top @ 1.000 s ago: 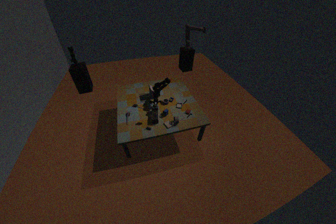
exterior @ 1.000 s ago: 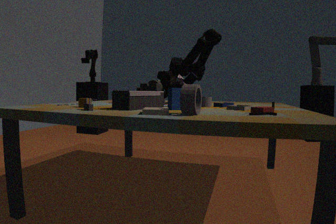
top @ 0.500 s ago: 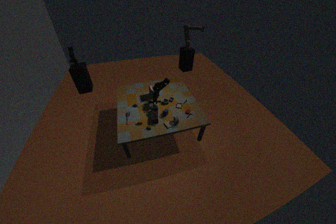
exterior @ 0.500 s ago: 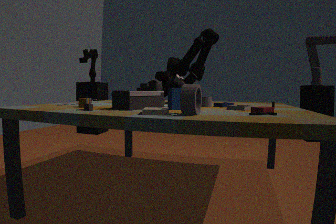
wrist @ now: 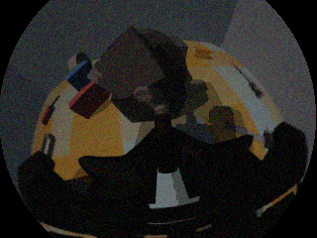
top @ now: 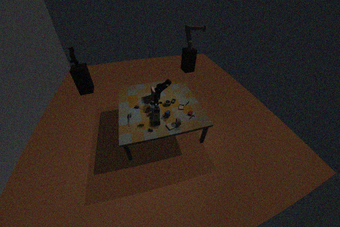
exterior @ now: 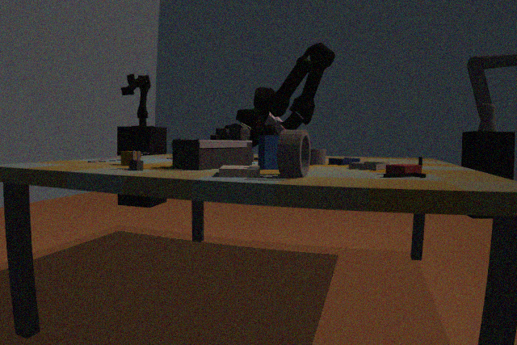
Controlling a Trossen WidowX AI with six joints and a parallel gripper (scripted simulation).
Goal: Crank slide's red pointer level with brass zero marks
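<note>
Right now the red pointer is 120 mm ahead of my gripper tip, 40 mm above it and 30 mm to the right of it. The rest, counted from my gripper tip: blue block 170 mm ahead, 130 mm to the left, 10 mm above; yellow block 280 mm to the right, 210 mm ahead, 20 mm below; dark crank handle 20 mm behind, 20 mm above, 10 mm to the left.
</note>
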